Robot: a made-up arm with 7 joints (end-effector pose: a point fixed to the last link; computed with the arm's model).
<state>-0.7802 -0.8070 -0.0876 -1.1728 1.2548 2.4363 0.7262</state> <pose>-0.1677 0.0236 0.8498 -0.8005 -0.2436 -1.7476</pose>
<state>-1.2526 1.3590 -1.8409 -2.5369 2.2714 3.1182 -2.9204</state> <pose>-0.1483 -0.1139 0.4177 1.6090 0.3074 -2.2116</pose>
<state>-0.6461 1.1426 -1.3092 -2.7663 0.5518 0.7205 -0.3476</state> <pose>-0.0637 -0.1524 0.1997 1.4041 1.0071 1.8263</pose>
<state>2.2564 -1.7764 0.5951 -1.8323 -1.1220 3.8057 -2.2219</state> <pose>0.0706 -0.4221 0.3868 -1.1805 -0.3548 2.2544</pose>
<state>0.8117 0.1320 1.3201 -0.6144 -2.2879 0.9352 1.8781</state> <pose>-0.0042 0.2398 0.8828 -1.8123 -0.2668 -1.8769</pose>
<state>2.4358 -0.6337 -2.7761 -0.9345 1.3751 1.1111 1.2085</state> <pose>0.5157 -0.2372 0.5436 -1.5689 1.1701 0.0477</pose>
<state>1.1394 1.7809 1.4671 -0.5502 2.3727 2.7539 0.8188</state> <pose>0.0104 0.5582 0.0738 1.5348 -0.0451 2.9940</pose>
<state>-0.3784 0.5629 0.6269 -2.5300 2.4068 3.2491 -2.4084</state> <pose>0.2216 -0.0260 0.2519 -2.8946 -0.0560 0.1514</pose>
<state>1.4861 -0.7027 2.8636 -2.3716 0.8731 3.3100 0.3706</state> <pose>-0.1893 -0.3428 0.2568 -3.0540 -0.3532 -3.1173</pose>
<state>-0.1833 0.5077 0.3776 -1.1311 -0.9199 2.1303 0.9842</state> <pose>0.5355 0.0669 0.5864 3.0296 -0.8640 -0.5408</pose>
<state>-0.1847 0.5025 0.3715 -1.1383 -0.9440 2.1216 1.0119</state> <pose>0.5353 0.0655 0.5848 3.0187 -0.8787 -0.5606</pose>
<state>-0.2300 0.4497 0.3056 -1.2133 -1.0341 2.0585 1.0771</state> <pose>0.5331 0.0259 0.5748 2.8519 -0.9205 -0.6037</pose>
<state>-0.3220 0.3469 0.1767 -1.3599 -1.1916 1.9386 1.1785</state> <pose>0.5132 -0.0639 0.5588 2.5204 -0.9983 -0.6669</pose>
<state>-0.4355 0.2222 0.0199 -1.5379 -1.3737 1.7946 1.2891</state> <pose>0.4542 -0.1781 0.5457 2.0972 -1.0875 -0.7030</pose>
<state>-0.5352 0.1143 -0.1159 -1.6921 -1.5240 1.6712 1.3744</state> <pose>0.3715 -0.2656 0.5383 1.7041 -1.1404 -0.6848</pose>
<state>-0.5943 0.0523 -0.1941 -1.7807 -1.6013 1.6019 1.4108</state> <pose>0.3125 -0.3061 0.5344 1.4941 -1.1472 -0.6803</pose>
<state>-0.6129 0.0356 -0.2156 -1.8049 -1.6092 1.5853 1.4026</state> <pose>0.2947 -0.3161 0.5332 1.4749 -1.1311 -0.7173</pose>
